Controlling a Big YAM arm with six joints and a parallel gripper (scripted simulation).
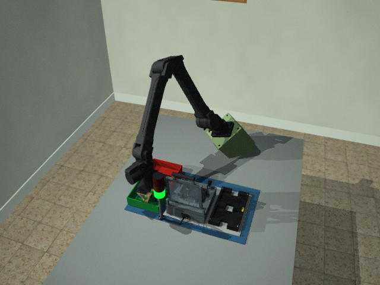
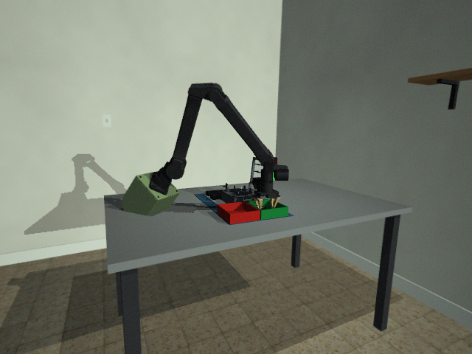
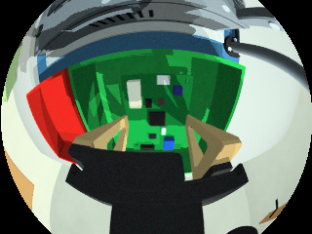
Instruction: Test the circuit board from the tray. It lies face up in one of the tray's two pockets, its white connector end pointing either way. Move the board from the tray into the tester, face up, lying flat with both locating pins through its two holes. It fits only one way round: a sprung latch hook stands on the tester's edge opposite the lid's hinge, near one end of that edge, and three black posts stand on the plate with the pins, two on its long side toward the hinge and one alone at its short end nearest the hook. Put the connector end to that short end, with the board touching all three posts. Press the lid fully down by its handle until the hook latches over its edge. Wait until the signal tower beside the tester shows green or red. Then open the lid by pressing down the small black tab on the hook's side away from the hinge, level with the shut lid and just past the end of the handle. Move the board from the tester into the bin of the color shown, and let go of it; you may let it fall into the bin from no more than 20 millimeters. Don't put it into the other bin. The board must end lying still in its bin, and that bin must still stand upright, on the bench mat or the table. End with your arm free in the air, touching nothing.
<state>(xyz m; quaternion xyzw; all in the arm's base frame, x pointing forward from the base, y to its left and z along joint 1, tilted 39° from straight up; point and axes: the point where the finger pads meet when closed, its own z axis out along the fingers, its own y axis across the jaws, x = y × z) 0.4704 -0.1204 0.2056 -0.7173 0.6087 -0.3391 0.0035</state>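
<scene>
The green bin is right at my hand. Also, from my hand: tester plate (50 mm behind, 200 mm to the left, 50 mm above); then green circuit board (right at my hand); then red bin (150 mm behind, 10 mm to the right).
</scene>
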